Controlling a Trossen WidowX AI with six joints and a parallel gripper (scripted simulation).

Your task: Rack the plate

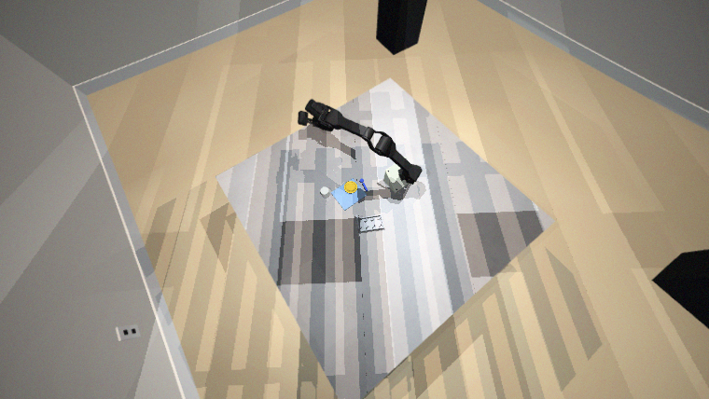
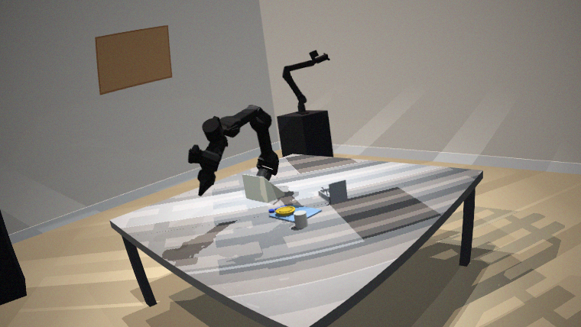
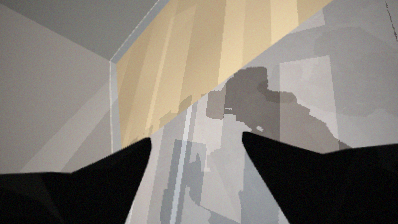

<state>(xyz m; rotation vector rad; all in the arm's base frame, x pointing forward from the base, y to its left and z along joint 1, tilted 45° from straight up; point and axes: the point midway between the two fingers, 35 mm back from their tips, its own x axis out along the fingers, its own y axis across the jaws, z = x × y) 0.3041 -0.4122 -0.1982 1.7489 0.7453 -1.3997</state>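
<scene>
The yellow plate lies 350 mm to the left of my gripper tip, 190 mm below it and 30 mm behind it. The rest, counted from my gripper tip: light blue flat sheet 370 mm to the left, 200 mm below; blue pen 370 mm to the left, 200 mm below, 100 mm behind; white cup 300 mm to the left, 180 mm below, 110 mm ahead.
</scene>
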